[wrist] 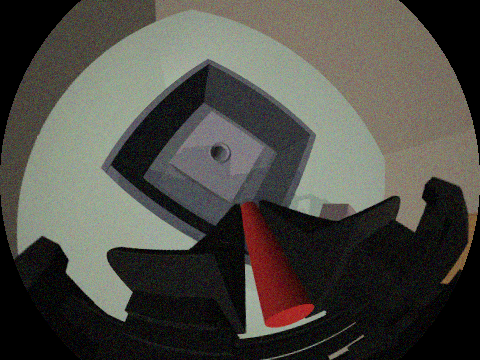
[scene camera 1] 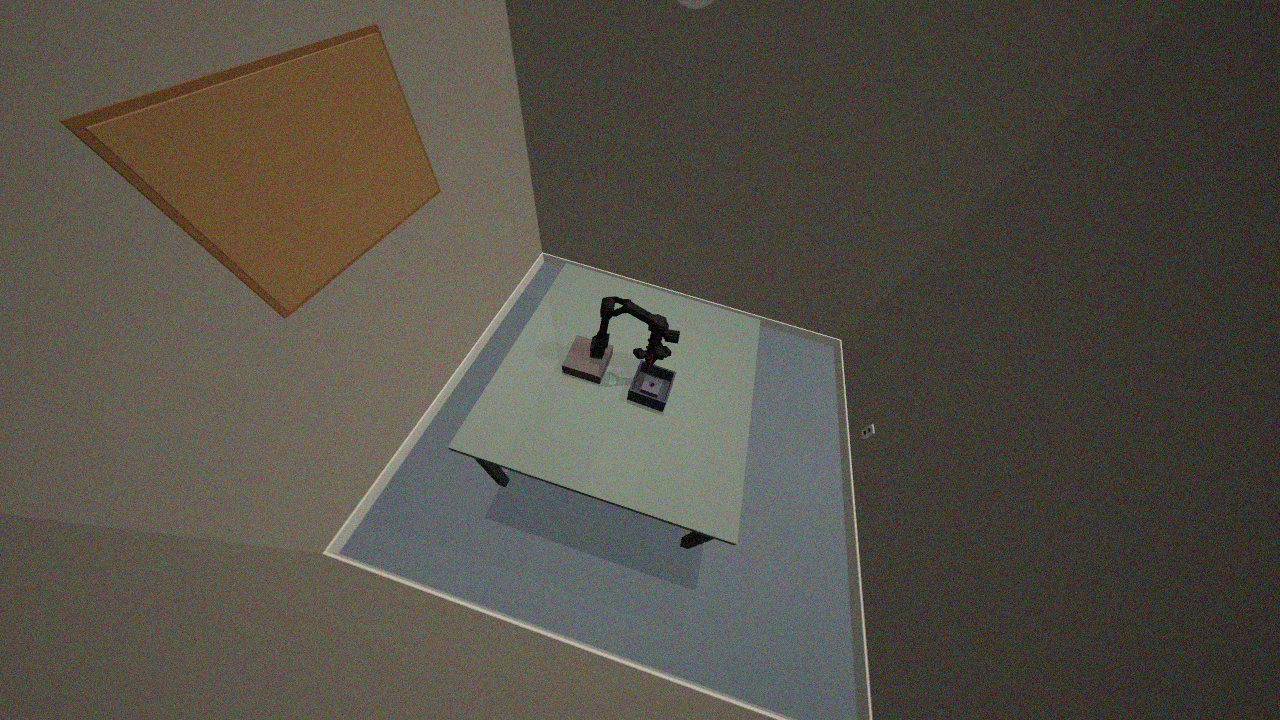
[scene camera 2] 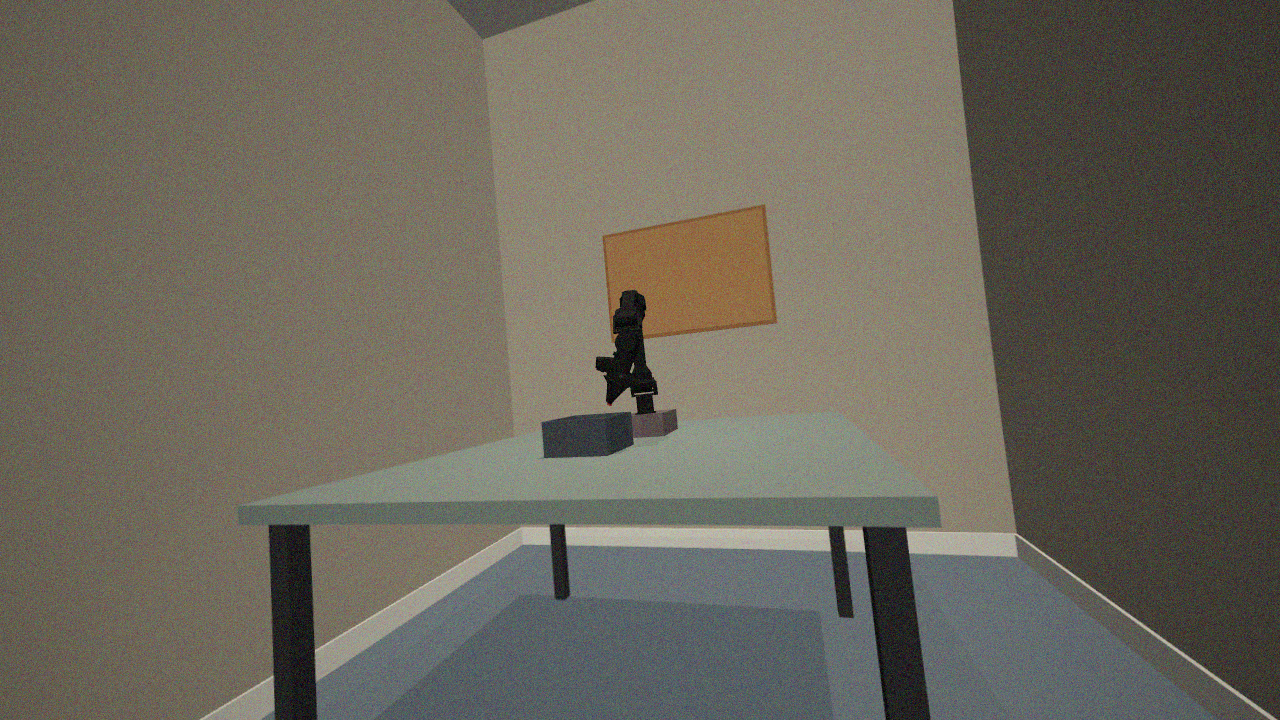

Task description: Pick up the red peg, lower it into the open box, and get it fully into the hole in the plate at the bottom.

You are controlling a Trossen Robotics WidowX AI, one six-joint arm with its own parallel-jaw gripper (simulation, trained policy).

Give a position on a red peg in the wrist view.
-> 283, 300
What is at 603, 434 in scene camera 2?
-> A dark box.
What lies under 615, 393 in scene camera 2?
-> The gripper.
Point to a dark box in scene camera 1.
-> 634, 394
